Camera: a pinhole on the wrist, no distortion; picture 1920 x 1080 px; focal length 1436.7 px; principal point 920.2 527.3 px. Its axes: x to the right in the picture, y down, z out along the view. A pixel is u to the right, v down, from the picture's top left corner.
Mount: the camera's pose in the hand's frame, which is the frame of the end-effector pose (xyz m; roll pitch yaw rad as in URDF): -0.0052 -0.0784 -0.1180 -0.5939 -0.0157 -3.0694
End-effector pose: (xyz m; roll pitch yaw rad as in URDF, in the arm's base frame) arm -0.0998 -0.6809 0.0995 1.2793 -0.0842 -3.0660
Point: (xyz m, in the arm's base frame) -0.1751 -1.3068 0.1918
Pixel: behind the camera
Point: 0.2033 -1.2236 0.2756
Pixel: behind the camera
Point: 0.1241 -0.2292 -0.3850
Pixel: 1733 929
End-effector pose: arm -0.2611 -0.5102 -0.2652 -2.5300 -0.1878 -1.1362
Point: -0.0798 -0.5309 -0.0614
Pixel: outside the picture
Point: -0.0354 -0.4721 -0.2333
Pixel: 592 359
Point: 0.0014 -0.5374 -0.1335
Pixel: 24 863
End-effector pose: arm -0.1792 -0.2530 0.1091 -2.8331 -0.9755 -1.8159
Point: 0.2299 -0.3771 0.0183
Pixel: 1206 784
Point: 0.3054 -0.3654 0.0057
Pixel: 1279 932
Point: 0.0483 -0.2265 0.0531
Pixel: 1646 712
